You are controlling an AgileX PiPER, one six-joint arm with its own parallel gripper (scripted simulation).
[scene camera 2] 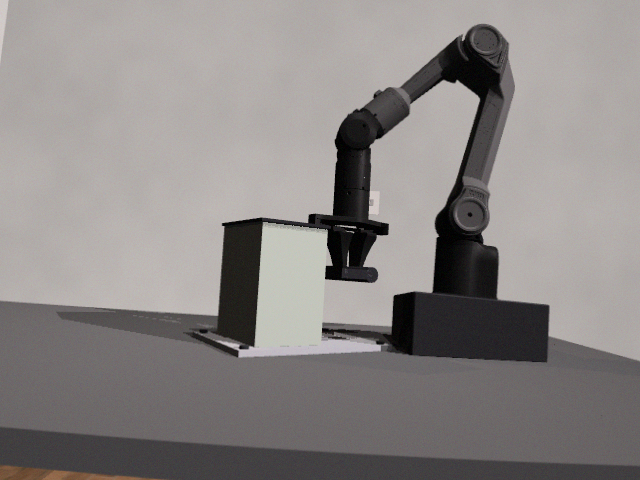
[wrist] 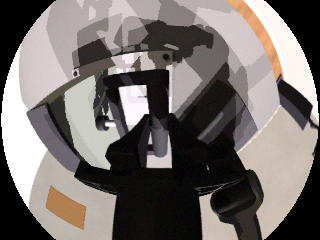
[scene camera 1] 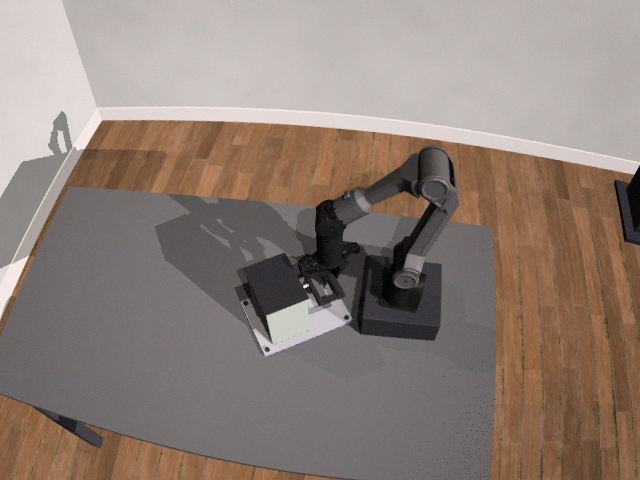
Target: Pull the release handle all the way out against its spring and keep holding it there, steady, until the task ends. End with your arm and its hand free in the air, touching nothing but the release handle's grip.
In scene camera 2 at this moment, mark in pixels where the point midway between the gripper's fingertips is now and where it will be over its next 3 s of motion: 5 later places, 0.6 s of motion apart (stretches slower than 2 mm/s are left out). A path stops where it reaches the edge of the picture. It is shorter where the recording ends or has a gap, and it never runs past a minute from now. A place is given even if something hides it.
My gripper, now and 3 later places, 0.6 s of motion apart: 347, 276; 357, 277; 370, 278; 374, 278
